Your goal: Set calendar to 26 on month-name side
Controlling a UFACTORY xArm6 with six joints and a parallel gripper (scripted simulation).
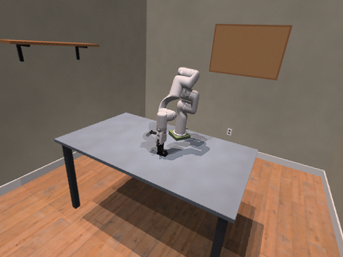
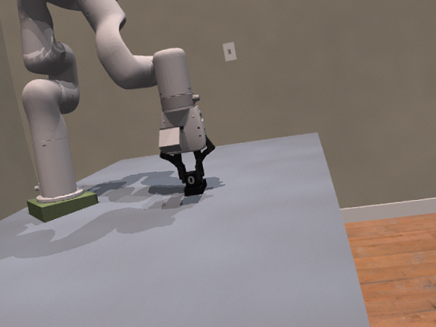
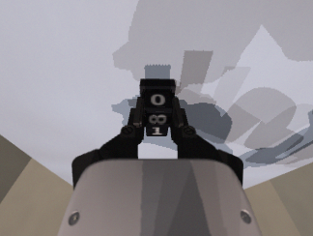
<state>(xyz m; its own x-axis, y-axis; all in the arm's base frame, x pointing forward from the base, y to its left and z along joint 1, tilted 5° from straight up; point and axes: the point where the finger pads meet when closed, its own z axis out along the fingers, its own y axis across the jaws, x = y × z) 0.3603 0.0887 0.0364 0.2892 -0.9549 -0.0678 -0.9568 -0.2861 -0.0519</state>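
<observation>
My hand is 40 mm above the black calendar tray, 20 mm to the right of it and 10 mm past it. Round my hand: black cube 10 mm below.
</observation>
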